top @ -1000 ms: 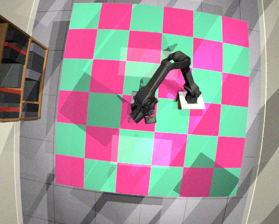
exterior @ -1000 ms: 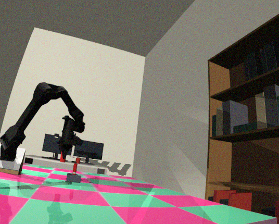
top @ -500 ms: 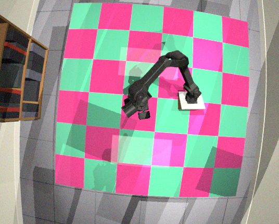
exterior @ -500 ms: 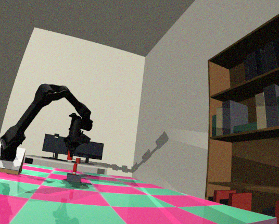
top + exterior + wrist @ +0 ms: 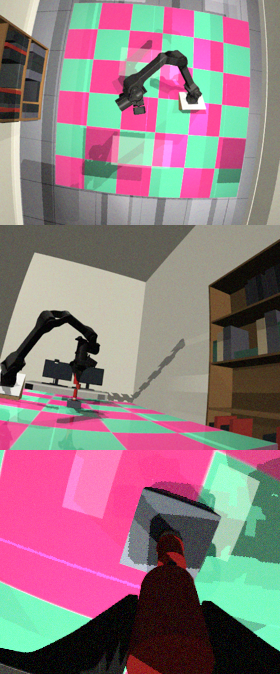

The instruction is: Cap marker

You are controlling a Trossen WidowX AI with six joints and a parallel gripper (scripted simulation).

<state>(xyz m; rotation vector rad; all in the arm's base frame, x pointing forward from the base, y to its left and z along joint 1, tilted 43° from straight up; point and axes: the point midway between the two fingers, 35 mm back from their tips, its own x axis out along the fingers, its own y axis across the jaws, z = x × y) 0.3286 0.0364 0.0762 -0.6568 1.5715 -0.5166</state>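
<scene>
Right now my gripper tip is 120 mm above the dark grey holder block. The rest, counted from my gripper tip: red cap 10 mm above.
</scene>
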